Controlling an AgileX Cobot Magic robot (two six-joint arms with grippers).
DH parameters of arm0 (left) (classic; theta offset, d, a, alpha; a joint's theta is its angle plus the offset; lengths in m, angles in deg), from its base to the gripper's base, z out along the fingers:
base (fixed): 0 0 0 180
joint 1: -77.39 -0.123 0 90
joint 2: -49.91 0 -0.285 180
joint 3: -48.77 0 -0.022 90
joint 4: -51.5 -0.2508 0 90
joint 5: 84.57 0 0.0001 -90
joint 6: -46.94 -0.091 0 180
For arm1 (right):
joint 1: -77.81 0.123 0 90
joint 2: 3.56 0 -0.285 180
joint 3: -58.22 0 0.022 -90
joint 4: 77.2 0.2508 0 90
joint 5: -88.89 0 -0.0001 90
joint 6: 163.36 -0.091 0 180
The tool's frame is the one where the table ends.
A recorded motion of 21 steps. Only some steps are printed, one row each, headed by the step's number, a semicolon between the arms.
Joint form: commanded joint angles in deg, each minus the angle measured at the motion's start. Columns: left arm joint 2, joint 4, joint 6, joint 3, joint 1, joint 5; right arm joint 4, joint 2, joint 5, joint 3, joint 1, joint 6.
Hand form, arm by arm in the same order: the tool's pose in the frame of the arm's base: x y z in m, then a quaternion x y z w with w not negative. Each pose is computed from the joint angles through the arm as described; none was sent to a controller.
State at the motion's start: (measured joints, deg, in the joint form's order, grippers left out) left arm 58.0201 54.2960 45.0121 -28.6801 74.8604 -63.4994; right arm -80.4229 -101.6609 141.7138 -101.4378 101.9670 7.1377
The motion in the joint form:
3: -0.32 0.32 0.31 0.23 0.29 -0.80; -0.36 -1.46 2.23 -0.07 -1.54 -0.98
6: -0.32 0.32 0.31 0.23 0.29 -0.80; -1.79 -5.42 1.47 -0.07 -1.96 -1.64
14: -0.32 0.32 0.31 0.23 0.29 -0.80; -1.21 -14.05 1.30 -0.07 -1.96 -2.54
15: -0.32 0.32 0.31 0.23 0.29 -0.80; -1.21 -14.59 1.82 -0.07 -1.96 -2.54
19: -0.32 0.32 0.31 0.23 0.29 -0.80; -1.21 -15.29 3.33 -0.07 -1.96 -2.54
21: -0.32 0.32 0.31 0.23 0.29 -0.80; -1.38 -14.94 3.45 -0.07 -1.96 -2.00
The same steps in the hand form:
3: 0.0533 0.0004 0.1813 -0.01887 0.79446 -0.00254 0.60702; 0.2639 0.1049 0.2078 -0.12219 0.99115 -0.01261 0.05026
6: 0.0533 0.0004 0.1813 -0.01887 0.79446 -0.00254 0.60702; 0.2713 0.1037 0.1882 -0.12103 0.99186 -0.02964 0.02628
14: 0.0533 0.0004 0.1813 -0.01887 0.79446 -0.00254 0.60702; 0.2772 0.1070 0.1438 0.11261 -0.99155 0.04546 0.04570
15: 0.0533 0.0004 0.1813 -0.01887 0.79446 -0.00254 0.60702; 0.2767 0.1067 0.1411 0.11257 -0.99098 0.04817 0.05452
19: 0.0533 0.0004 0.1813 -0.01887 0.79446 -0.00254 0.60702; 0.2747 0.1058 0.1378 0.11222 -0.98954 0.05399 0.07283
21: 0.0533 0.0004 0.1813 -0.01887 0.79446 -0.00254 0.60702; 0.2745 0.1055 0.1397 0.11769 -0.98903 0.05427 0.07080

